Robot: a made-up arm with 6 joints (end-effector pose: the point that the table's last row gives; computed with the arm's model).
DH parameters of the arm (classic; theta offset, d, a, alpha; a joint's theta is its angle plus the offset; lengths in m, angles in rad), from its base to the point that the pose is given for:
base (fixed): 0 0 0 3.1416
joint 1: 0 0.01 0.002 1.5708
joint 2: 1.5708 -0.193 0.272 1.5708
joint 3: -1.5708 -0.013 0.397 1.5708
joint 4: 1.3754 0 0.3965 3.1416
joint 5: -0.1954 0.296 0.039 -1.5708
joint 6: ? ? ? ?
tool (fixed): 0 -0.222 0 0
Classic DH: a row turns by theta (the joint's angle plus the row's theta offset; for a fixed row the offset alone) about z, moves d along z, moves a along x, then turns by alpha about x.
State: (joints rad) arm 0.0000 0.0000 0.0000 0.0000 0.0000 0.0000
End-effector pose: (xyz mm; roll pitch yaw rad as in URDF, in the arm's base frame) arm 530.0 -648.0 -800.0 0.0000 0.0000 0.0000
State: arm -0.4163 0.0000 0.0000 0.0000 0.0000 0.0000
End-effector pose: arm 746.7 -378.3 -800.0 0.0000 0.0000 0.4163
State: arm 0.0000 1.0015 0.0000 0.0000 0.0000 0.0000
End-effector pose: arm -378.8 -648.0 -880.5 0.0000 1.0015 0.0000
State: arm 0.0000 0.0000 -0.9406 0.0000 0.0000 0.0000
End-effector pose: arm 530.0 -879.6 -219.7 -0.9406 0.0000 0.0000
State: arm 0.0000 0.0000 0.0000 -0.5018 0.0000 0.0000
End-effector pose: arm 435.4 -901.0 -800.0 0.0000 0.0000 -0.5018
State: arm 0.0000 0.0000 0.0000 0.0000 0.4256 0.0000
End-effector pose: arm 524.2 -712.4 -800.0 0.0000 0.0000 -0.4256
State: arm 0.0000 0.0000 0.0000 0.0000 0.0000 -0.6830
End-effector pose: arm 364.5 -648.0 -821.5 0.0000 0.6830 0.0000
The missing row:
joint 6: 0 -0.019 0.113 -1.5708
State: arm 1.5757 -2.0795 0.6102 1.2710 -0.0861 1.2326
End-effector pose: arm 149.6 -204.9 351.7 -1.6254 0.4176 1.8713
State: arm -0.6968 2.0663 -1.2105 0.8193 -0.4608 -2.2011
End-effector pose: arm 257.7 -513.6 -200.5 1.3288 -0.0328 -0.5748
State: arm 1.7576 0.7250 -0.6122 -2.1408 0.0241 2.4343
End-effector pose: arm -813.5 313.4 302.9 -2.8238 0.1557 -0.6383
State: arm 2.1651 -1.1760 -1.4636 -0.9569 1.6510 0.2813
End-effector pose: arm -341.8 856.0 182.5 1.3183 0.6006 0.7019
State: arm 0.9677 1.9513 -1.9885 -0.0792 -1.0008 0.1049
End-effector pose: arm -381.4 -347.0 -531.5 1.3822 0.2770 2.4107
